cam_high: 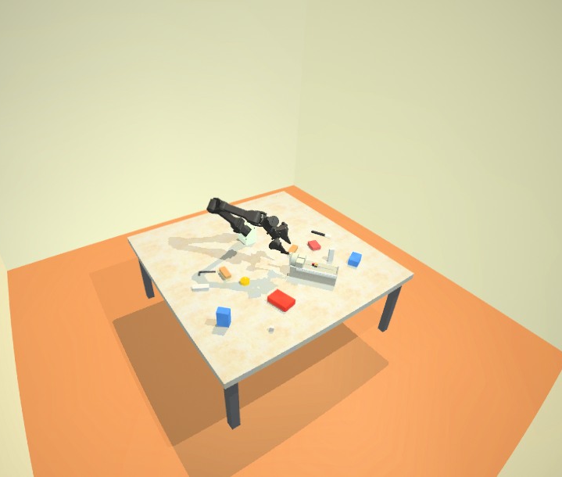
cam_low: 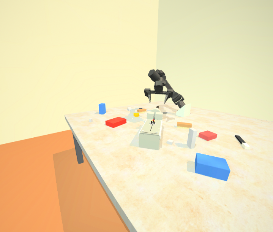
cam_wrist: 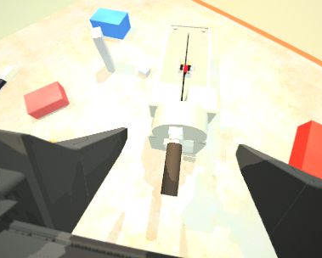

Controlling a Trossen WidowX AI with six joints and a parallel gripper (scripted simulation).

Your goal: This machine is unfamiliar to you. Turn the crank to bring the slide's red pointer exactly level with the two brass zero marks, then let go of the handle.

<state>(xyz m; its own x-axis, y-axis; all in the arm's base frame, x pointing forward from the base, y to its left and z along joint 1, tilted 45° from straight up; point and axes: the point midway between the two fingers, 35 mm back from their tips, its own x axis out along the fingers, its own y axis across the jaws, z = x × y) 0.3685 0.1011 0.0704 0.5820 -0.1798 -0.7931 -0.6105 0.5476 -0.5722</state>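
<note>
Right now my gripper tip is 5 cm above the crank. The rest, counted from my gripper tip: brown crank handle 3 cm below, 2 cm behind, 1 cm to the right; red pointer 12 cm ahead, 9 cm to the left, 7 cm below; yellow disc 26 cm to the right, 14 cm below, 3 cm behind.
</note>
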